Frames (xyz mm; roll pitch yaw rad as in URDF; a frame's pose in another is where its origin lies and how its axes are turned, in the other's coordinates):
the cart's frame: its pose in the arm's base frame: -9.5 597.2 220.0 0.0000 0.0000 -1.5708
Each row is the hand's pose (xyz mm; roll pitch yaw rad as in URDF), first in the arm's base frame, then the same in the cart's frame.
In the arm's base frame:
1: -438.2 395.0 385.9 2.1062 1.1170 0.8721
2: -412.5 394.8 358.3 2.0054 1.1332 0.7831
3: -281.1 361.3 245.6 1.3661 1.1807 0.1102
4: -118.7 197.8 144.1 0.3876 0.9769 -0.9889
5: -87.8 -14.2 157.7 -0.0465 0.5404 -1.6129
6: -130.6 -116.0 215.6 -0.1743 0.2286 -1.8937
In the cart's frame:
1: 202.2 -428.7 165.9 2.1062 1.1170 2.4429
2: 202.4 -403.0 138.3 2.0054 1.1332 2.3539
3: 235.9 -271.6 25.6 1.3661 1.1807 1.6810
4: 399.4 -109.2 -75.9 0.3876 0.9769 0.5819
5: 611.4 -78.3 -62.3 -0.0465 0.5404 -0.0421
6: 713.2 -121.1 -4.4 -0.1743 0.2286 -0.3229

